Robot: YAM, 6 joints.
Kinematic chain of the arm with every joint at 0, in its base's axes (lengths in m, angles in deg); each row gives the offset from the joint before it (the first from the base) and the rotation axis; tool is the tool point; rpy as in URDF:
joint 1: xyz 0 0 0.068 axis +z
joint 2: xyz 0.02 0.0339 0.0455 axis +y
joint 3: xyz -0.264 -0.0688 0 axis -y
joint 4: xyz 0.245 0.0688 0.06 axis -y
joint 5: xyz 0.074 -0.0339 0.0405 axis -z
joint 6: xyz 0.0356 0 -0.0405 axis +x
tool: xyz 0 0 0 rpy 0 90 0
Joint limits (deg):
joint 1: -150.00..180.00
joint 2: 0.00..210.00
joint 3: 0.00..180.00
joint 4: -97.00..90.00
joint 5: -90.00..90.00
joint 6: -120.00..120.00
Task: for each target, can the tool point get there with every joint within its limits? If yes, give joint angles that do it. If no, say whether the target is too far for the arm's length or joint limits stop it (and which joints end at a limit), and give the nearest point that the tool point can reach.
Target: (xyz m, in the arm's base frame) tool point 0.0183 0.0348 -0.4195
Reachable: no: joint limits stop it (at a limit: joint 2) | nearest point 0.0378 0.0719 -0.3393 | short by 0.091 m
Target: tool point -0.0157 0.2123 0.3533
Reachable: yes | joints 95.46 72.25 79.59 -76.99 7.33 78.29
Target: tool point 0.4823 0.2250 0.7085
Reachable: no: too far | nearest point 0.3881 0.1811 0.5878 | short by 0.159 m
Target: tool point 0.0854 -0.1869 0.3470
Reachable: yes | joints -63.38 49.77 35.69 31.90 11.96 -90.95
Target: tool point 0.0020 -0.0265 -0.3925
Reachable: no: joint limits stop it (at a limit: joint 2) | nearest point 0.0048 -0.0637 -0.3296 | short by 0.073 m
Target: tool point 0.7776 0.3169 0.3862
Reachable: no: too far | nearest point 0.5684 0.2317 0.3111 | short by 0.238 m
